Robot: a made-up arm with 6 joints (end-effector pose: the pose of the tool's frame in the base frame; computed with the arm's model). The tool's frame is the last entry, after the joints. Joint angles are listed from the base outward.
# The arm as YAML. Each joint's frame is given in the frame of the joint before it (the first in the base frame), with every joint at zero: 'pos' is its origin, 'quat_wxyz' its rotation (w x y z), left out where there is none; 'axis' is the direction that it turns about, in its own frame. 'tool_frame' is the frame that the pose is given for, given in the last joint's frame.
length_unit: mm
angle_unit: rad
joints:
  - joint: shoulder
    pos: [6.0, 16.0, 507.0]
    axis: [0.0, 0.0, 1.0]
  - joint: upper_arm
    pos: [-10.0, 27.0, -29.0]
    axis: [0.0, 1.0, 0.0]
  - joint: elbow
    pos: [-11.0, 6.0, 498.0]
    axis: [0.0, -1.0, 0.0]
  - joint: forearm
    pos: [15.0, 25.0, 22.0]
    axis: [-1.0, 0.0, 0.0]
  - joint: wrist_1
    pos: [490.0, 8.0, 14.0]
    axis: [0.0, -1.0, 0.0]
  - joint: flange
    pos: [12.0, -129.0, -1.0]
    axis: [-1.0, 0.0, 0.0]
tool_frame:
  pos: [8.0, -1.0, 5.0]
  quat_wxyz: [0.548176, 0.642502, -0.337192, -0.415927]
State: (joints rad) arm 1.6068 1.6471 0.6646 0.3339 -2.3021 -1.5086
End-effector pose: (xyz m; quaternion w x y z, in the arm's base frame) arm 0.0377 0.8301 0.0783 0.5853 -0.2565 -0.5520 -0.5357
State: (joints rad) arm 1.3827 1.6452 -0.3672 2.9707 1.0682 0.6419
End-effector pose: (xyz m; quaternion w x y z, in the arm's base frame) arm -0.1197 0.3223 -0.0145 0.1557 -0.0784 -0.6101 -0.7729
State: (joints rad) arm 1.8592 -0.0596 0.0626 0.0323 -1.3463 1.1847
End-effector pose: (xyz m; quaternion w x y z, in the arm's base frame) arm -0.0668 0.4682 1.0573 0.7842 0.0128 0.0908 0.6137
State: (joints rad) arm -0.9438 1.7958 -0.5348 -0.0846 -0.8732 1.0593
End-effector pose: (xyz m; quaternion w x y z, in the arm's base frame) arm 0.0341 -0.1228 -0.0075 0.2704 0.2028 0.8062 -0.4855
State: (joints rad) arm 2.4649 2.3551 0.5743 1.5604 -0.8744 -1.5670
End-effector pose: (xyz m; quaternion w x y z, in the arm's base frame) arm -0.3299 0.2164 -0.4018 0.9005 0.0406 -0.2252 0.3698
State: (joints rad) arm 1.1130 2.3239 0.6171 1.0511 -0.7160 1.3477
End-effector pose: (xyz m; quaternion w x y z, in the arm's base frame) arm 0.1870 0.3871 -0.3873 0.5175 -0.5064 0.2738 0.6331
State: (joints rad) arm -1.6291 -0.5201 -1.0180 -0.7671 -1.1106 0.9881
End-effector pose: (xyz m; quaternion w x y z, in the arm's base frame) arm -0.0277 -0.1394 0.6042 0.2064 0.5014 -0.0708 -0.8372
